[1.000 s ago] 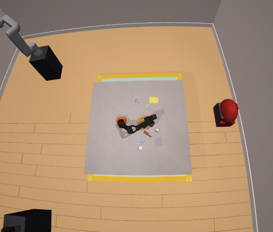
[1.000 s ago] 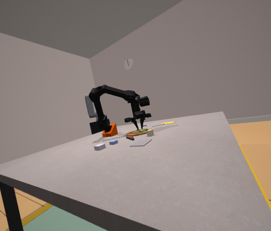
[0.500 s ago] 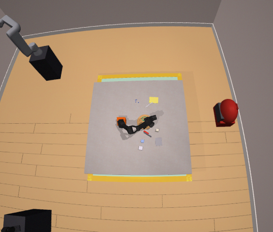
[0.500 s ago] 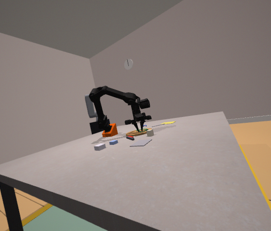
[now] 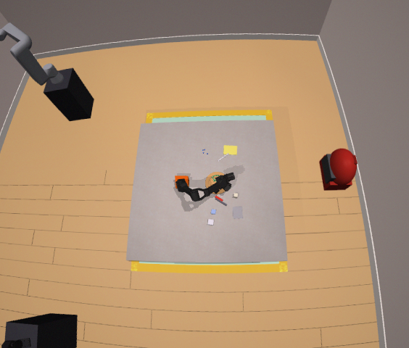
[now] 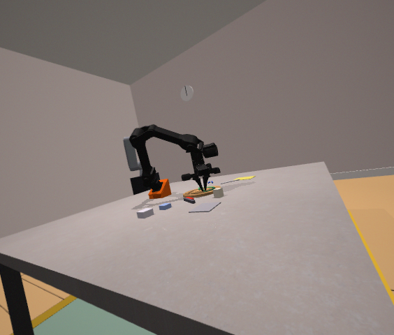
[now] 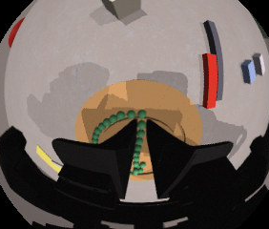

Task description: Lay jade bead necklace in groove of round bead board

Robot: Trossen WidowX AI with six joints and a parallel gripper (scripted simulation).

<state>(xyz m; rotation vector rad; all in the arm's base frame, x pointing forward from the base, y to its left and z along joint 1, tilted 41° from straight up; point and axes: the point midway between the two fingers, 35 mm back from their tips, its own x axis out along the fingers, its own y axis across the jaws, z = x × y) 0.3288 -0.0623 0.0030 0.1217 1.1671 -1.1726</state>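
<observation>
My gripper tip is 40 mm past the round wooden bead board, 40 mm to the right of it and 10 mm above it. Round my gripper tip: beige cube (110 mm ahead, 90 mm to the right); then red-handled tool (20 mm behind, 110 mm to the right, 10 mm below); then blue block (80 mm behind, 210 mm to the right, 10 mm below).
</observation>
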